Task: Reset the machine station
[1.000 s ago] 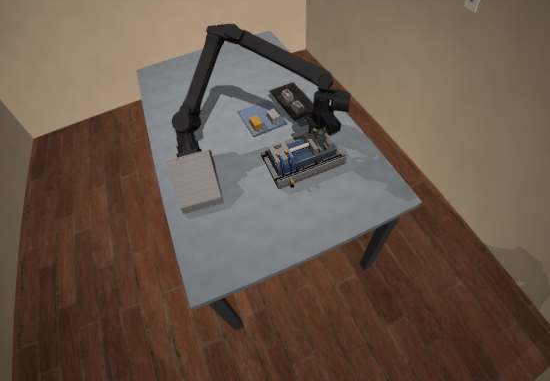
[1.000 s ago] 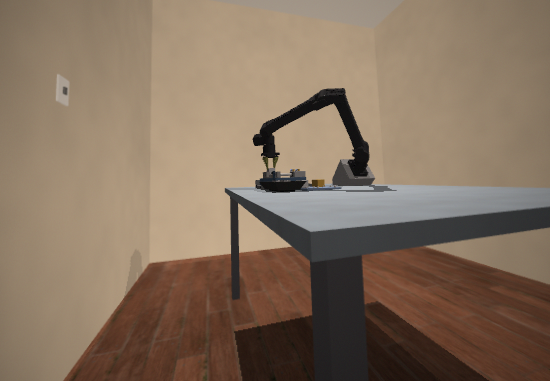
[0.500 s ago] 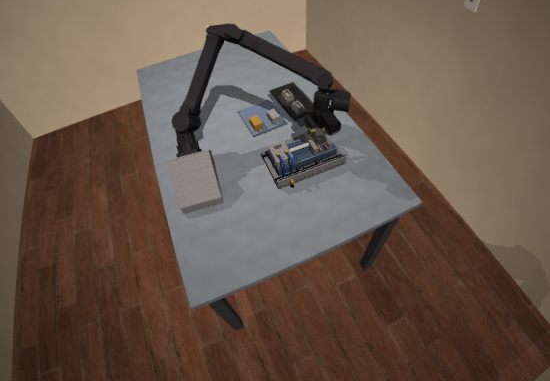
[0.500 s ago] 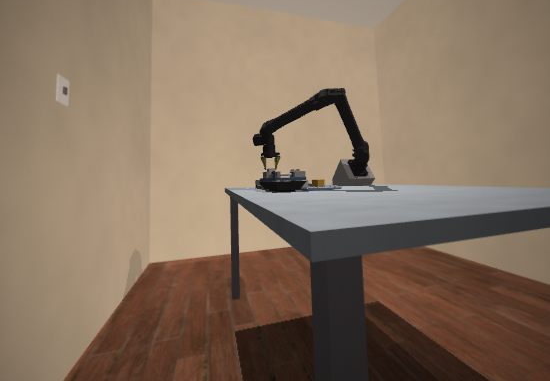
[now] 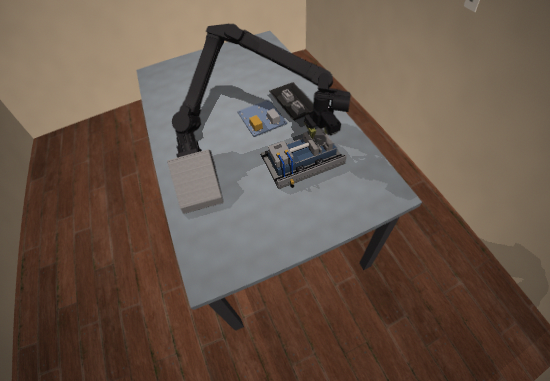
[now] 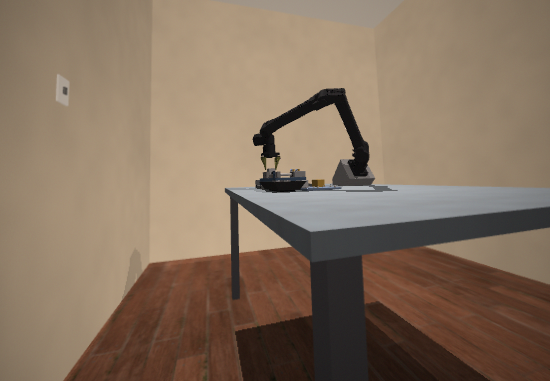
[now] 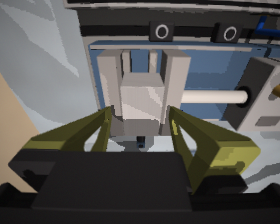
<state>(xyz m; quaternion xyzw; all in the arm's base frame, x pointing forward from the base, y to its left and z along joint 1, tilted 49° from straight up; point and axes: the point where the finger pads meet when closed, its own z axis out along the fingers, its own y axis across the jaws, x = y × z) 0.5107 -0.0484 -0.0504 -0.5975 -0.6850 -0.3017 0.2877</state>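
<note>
Right now my hand is 80 mm above the blue vise base, 70 mm past it and 10 mm to the left of it. Round my hand: yellow brass blank: 240 mm to the left, 210 mm behind, 90 mm below.
</note>
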